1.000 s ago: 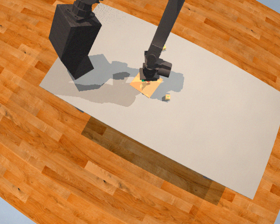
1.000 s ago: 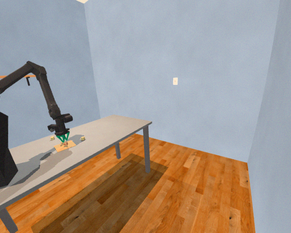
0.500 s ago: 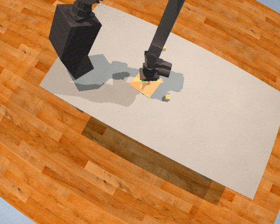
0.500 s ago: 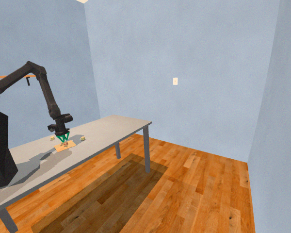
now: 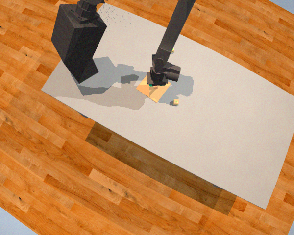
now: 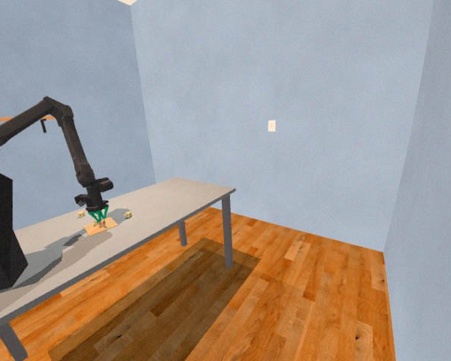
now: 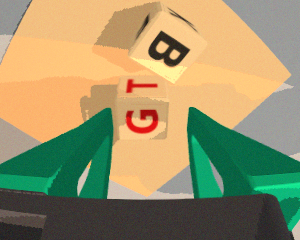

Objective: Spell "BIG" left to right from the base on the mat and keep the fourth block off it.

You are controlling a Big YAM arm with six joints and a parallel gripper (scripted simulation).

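Now: the mat 1 cm behind my hand, 1 cm to the right of it and 3 cm below it. Round my hand: block: 9 cm behind, 23 cm to the left, 2 cm below.
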